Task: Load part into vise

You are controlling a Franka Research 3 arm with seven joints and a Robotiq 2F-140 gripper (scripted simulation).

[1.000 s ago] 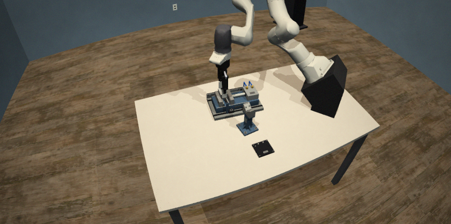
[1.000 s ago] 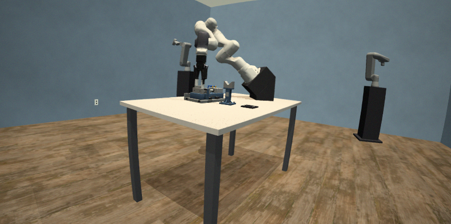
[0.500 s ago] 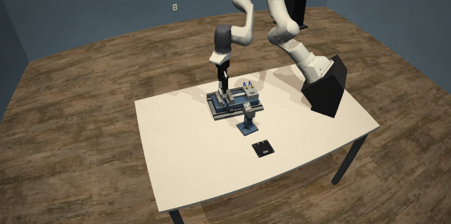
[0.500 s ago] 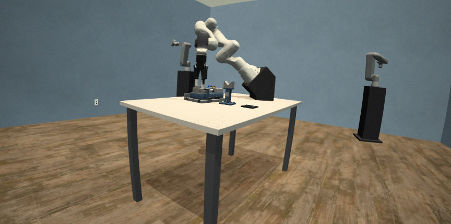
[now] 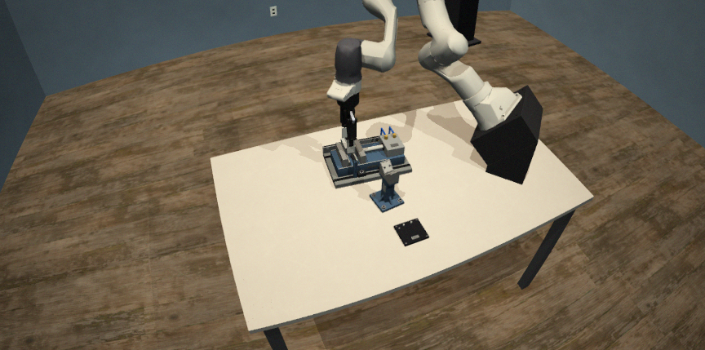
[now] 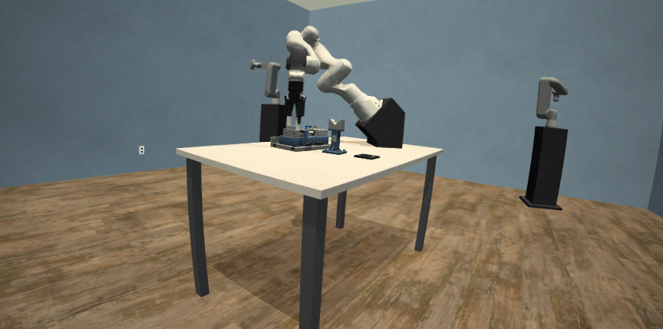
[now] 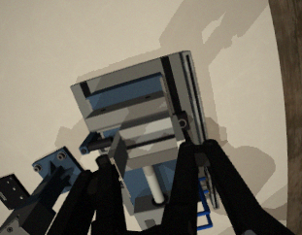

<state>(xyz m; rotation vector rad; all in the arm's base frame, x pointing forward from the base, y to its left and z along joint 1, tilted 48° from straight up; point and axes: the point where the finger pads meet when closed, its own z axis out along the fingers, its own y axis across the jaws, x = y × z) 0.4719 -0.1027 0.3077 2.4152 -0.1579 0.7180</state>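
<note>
The part lies 20 mm below my hand. Round my hand: black infeed plate 400 mm to the left, 120 mm below, 20 mm ahead; then vise 80 mm below, 60 mm behind, 40 mm to the left; then air cylinder 150 mm behind, 70 mm to the left, 40 mm below.
</note>
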